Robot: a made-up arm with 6 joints.
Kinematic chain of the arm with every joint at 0, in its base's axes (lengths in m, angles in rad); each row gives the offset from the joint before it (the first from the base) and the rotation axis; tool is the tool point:
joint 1: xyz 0 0 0.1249 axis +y
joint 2: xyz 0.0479 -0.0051 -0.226 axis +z
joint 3: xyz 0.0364 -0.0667 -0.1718 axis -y
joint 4: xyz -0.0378 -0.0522 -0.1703 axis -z
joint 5: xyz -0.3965 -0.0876 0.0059 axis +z
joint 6: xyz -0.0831 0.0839 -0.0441 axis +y
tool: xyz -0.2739 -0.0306 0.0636
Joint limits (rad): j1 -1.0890..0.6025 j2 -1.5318..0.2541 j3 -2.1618..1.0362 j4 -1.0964..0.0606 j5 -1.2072..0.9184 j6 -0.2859..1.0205
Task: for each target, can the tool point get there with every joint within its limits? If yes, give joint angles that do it. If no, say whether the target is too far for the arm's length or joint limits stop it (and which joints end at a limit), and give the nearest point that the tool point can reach.
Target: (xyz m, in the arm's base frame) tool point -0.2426 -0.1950 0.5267
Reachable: yes | joints 0.4738 -0.2967 -1.1185 -0.0678 0.3243 0.2241
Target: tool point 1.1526 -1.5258 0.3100
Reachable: no: too far | nearest point 0.7930 -0.8190 0.1460 | short by 0.810 m
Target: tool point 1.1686 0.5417 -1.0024
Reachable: no: too far | nearest point 0.8364 0.3193 -0.6819 | short by 0.512 m
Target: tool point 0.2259 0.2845 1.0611
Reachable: no: joint limits stop it (at a limit: joint 2, joint 3, joint 4) | nearest point 0.1225 0.0273 0.6325 | short by 0.510 m
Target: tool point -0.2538 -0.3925 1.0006
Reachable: no: joint limits stop it (at a limit: joint 1, joint 2, joint 3) | nearest point -0.1076 -0.3143 0.6670 | short by 0.373 m
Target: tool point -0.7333 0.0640 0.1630
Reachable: yes | joints 0.4067 -0.7490 -0.5318 -0.8267 -0.7332 -0.1723
